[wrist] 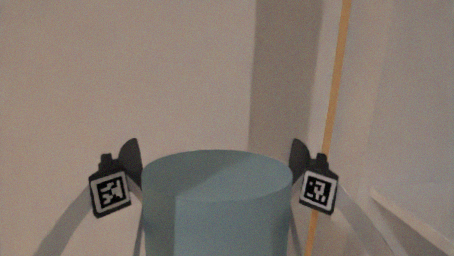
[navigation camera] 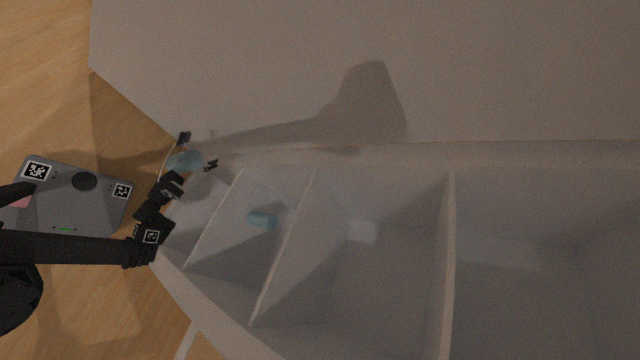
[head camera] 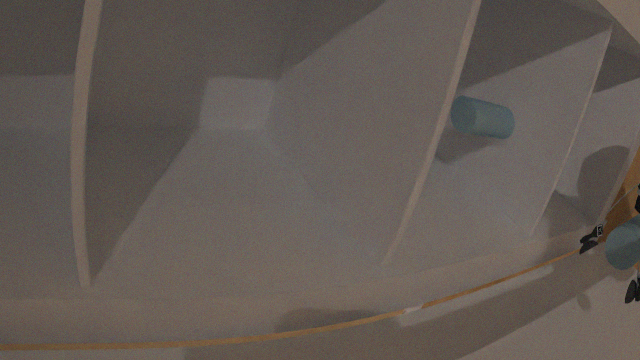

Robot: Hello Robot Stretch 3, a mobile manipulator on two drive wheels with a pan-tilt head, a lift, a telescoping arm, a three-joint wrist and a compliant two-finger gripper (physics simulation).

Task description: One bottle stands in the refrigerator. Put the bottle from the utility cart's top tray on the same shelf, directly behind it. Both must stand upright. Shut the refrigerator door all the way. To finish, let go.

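Frame: origin at the robot's base, x left, y up, z ahead, level; metres.
Seen in the pictures: gripper, between the fingertips: (wrist: 215, 157) (navigation camera: 204, 146) (head camera: 603, 277); robot's base, origin of its link: (navigation camera: 85, 180).
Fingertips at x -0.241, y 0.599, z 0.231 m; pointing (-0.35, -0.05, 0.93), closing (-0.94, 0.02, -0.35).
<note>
Offsets run from my fingertips to a thing's middle. "spot": to the spot under its first point. Level surfaces: height alone.
My gripper (head camera: 612, 265) (navigation camera: 197, 151) (wrist: 215, 157) is shut on a blue-green bottle @(dx +0.026, dy -0.048, dz -0.071 m) (head camera: 624, 246) (navigation camera: 185, 161) (wrist: 217, 220), which looks upright in the wrist view. It holds the bottle outside the compartments, by the hinge side between the refrigerator body and the open door (head camera: 550, 325) (navigation camera: 280, 60) (wrist: 125, 75). A second blue-green bottle @(dx -0.362, dy -0.007, dz -0.201 m) (head camera: 490, 120) (navigation camera: 262, 220) stands upright on a lower shelf @(spot: dx -0.171, dy -0.088, dz -0.194 m) (head camera: 572, 145) (navigation camera: 214, 217) inside the refrigerator. The held bottle's lower part is cut off in the wrist view. The utility cart cannot be made out.
Another shelf edge @(spot: dx -0.182, dy +0.323, dz -0.162 m) (head camera: 430, 145) (navigation camera: 282, 250) lies above the standing bottle, and a further shelf @(spot: dx -0.186, dy +0.704, dz -0.147 m) (head camera: 80, 150) (navigation camera: 447, 260) is higher up. My dark wrist (navigation camera: 155, 220) is beside the refrigerator's front edge. My grey base (navigation camera: 70, 205) is on the wooden floor @(dy -0.599 m) (navigation camera: 45, 100).
</note>
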